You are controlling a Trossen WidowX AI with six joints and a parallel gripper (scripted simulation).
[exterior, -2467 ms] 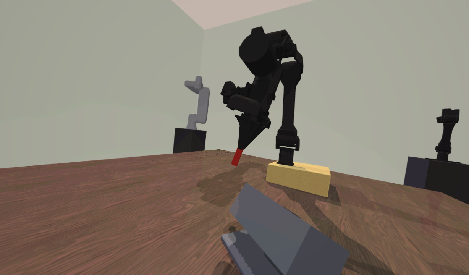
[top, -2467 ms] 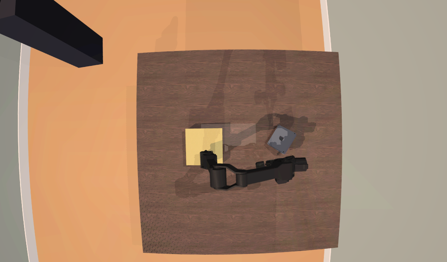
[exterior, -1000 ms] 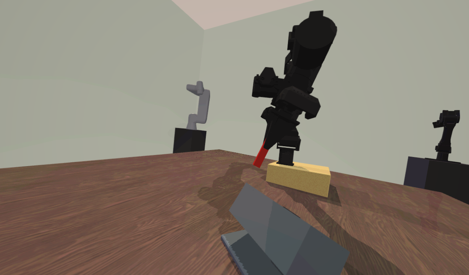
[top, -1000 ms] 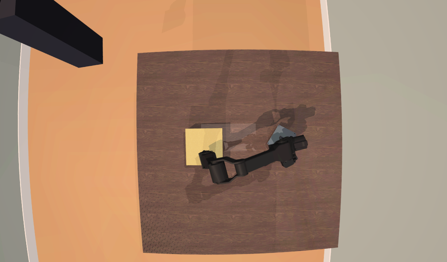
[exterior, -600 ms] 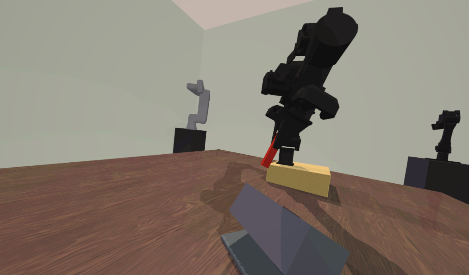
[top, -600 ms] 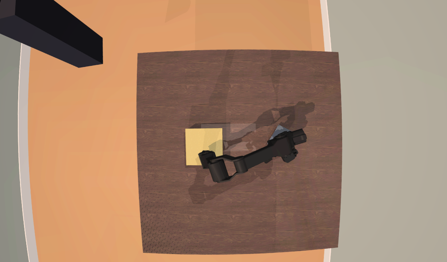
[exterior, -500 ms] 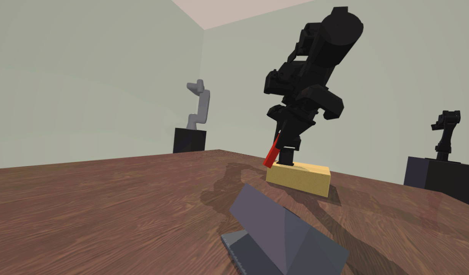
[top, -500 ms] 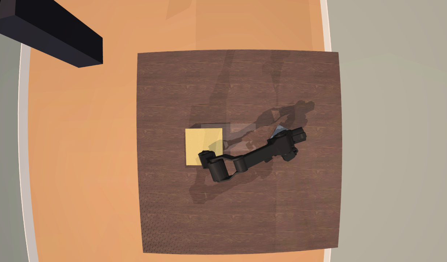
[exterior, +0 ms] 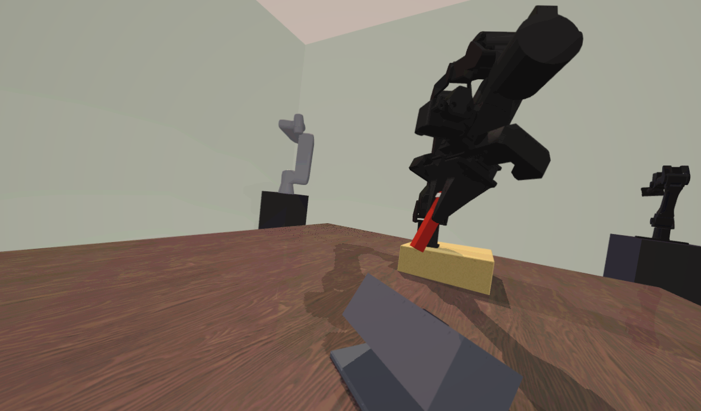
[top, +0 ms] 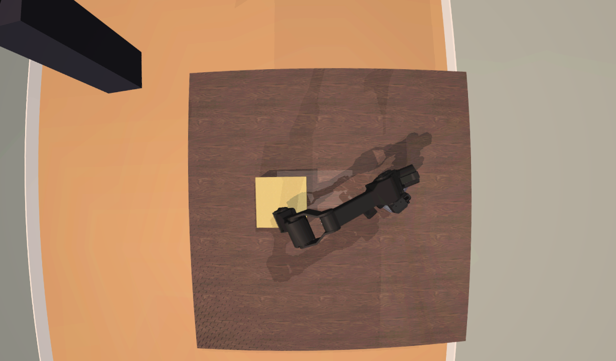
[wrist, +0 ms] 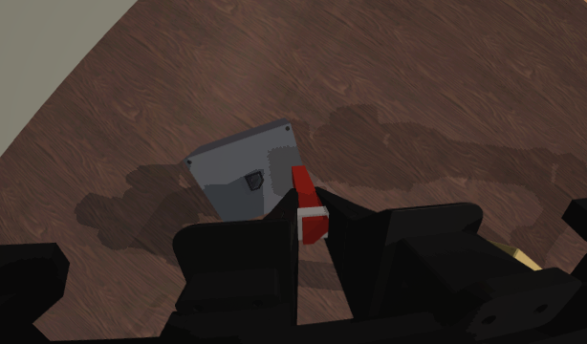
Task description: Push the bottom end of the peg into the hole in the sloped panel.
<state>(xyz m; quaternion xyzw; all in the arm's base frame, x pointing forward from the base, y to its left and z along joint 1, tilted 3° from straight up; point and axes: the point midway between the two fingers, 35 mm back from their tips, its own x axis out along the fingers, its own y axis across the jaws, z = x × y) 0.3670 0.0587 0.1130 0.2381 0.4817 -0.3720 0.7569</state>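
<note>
My gripper tip is 6 cm short of the grey sloped panel, 1 cm to the right of it and 12 cm above it. Round my gripper tip: red square peg (2 cm above).
</note>
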